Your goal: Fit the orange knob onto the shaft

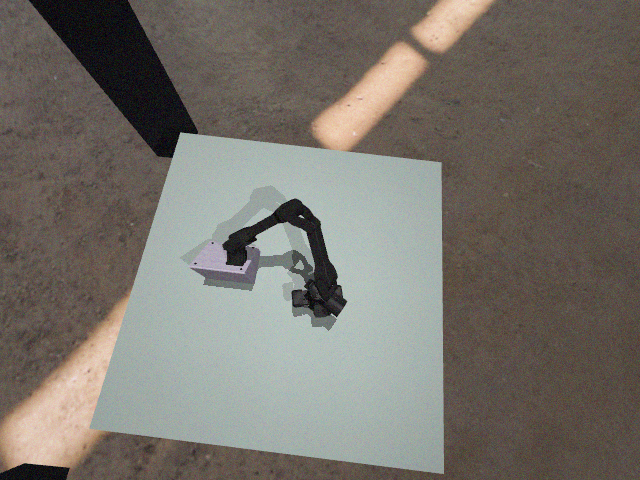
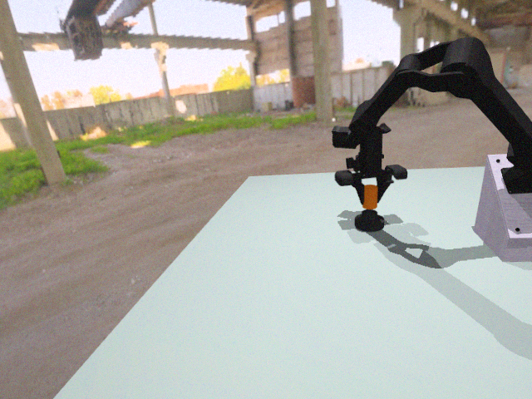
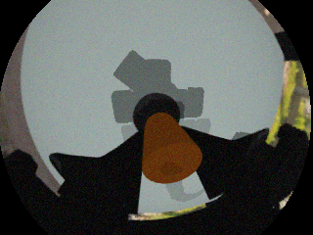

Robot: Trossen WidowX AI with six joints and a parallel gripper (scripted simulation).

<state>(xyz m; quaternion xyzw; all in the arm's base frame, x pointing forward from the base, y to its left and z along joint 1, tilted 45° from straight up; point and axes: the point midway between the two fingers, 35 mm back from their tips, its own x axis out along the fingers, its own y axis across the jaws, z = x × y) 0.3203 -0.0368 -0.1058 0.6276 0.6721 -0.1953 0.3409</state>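
Right now my gripper tip is 20 mm below the orange knob. From my gripper tip the other things lie so: dark round pedestal: 40 mm below.
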